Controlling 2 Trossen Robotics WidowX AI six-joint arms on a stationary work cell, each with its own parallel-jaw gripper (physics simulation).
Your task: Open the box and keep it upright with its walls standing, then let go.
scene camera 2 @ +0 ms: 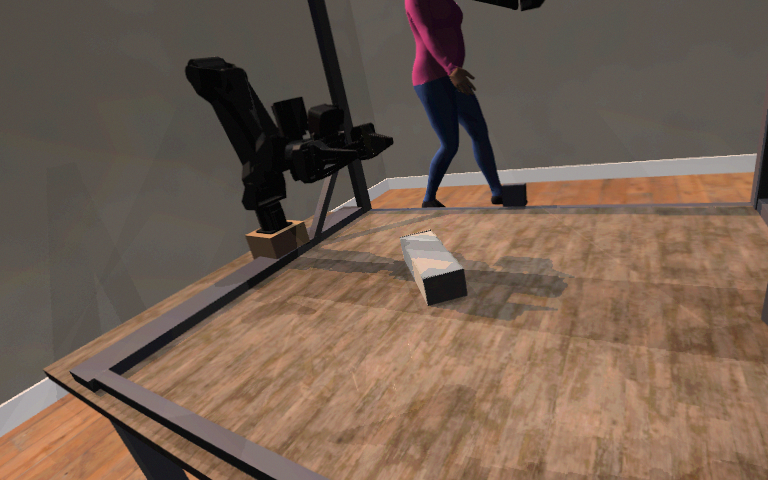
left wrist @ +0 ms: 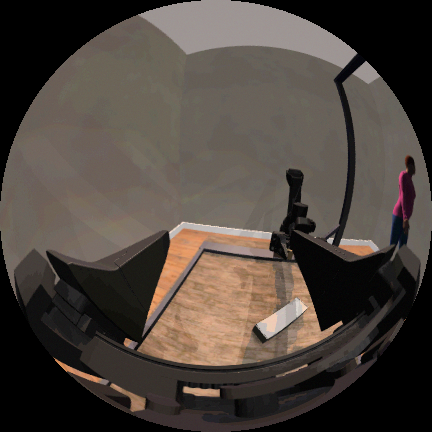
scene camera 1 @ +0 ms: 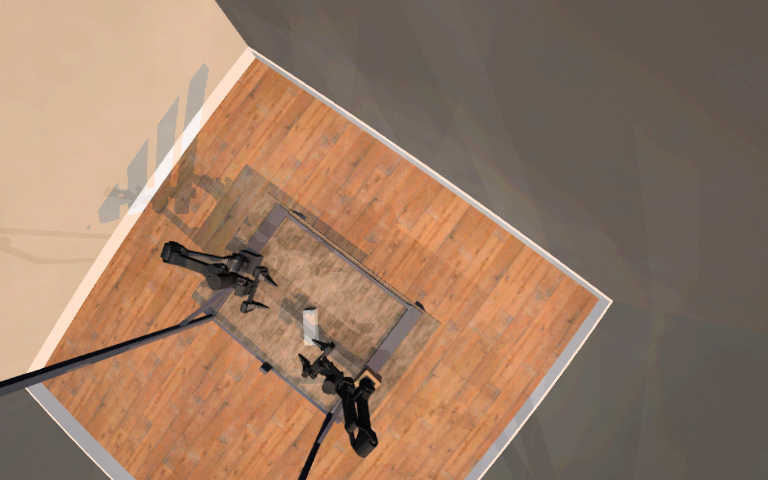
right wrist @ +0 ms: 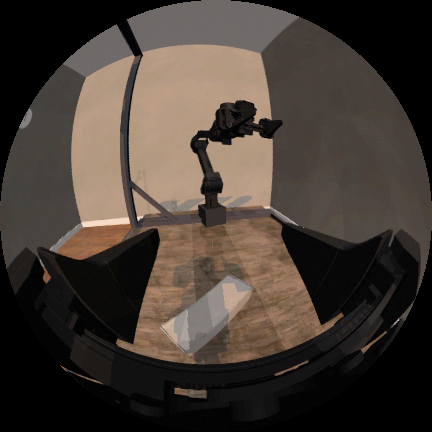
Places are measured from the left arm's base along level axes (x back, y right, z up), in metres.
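Pixels of known places: left gripper, fingertip midpoint: (left wrist: 232, 236) (scene camera 1: 272, 297) (right wrist: 269, 116); right gripper, fingertip midpoint: (scene camera 2: 376, 147) (scene camera 1: 305, 346) (right wrist: 222, 232); left arm's base, link origin: (scene camera 1: 244, 262) (right wrist: 211, 205); right arm's base, link origin: (scene camera 2: 274, 228) (scene camera 1: 367, 383).
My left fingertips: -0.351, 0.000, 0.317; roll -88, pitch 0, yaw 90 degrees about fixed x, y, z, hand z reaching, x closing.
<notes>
For each thing: its top centre in the pictures, then the offset to it from my left fingertips, as dx, dy, dz. "pt": a spot on its surface instead. Level surfaces: height alone.
- table, surface height: dz -0.396
- raised dark frame rail, surface spot: (scene camera 2: 186, 316) (scene camera 1: 393, 331) pt -0.517, +0.061, -0.376
- small black block, top centre: (scene camera 2: 513, 184) (scene camera 1: 263, 370) +0.057, +0.508, -0.339
A long, narrow box (scene camera 1: 310, 326) (scene camera 2: 434, 257) (left wrist: 281, 320) (right wrist: 210, 315) with a pale top and a dark near end in scene camera 2 lies on the table (scene camera 1: 345, 271) (scene camera 2: 339, 396). Its top looks flat and closed, with no raised flap visible. My left gripper (scene camera 1: 271, 295) (left wrist: 232, 236) is open and empty, high above the table at the picture's left in scene camera 1, apart from the box. My right gripper (scene camera 1: 306, 348) (right wrist: 222, 232) is open and empty, above the table near the box's lower end in scene camera 1. It also shows side-on in scene camera 2 (scene camera 2: 387, 141), above the box's level.
A raised dark frame rail (scene camera 1: 396, 333) (scene camera 2: 186, 316) borders the table. Dark upright posts (scene camera 2: 334, 73) (left wrist: 351, 150) (right wrist: 125, 130) stand at its edge. A small black block (scene camera 1: 266, 367) (scene camera 2: 514, 195) sits at the edge. A person in pink (scene camera 2: 436, 50) (left wrist: 406, 192) stands beyond the table.
</notes>
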